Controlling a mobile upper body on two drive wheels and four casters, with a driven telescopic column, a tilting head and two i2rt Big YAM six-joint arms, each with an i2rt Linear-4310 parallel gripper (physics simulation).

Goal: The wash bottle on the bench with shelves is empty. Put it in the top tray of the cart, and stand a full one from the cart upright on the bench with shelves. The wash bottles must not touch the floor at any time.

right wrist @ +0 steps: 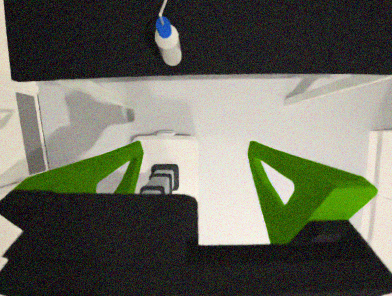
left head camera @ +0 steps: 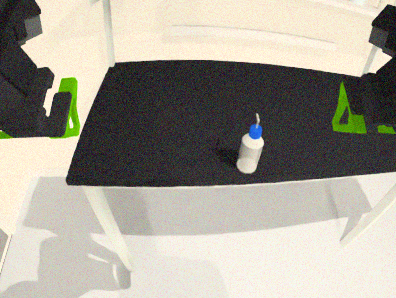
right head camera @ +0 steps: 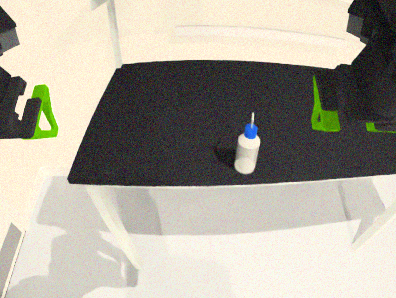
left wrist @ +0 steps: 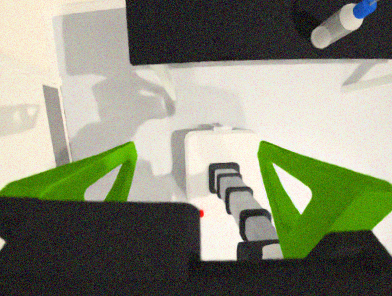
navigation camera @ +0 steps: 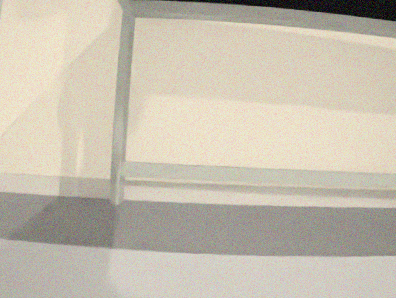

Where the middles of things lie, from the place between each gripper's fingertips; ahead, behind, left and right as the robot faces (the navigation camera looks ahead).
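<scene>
The wash bottle (right head camera: 248, 145) is 280 mm below my right hand, 260 mm ahead of it and 70 mm to the left of it.
My left hand is 270 mm above the bottle, 370 mm to the left of it and 260 mm short of it.
</scene>
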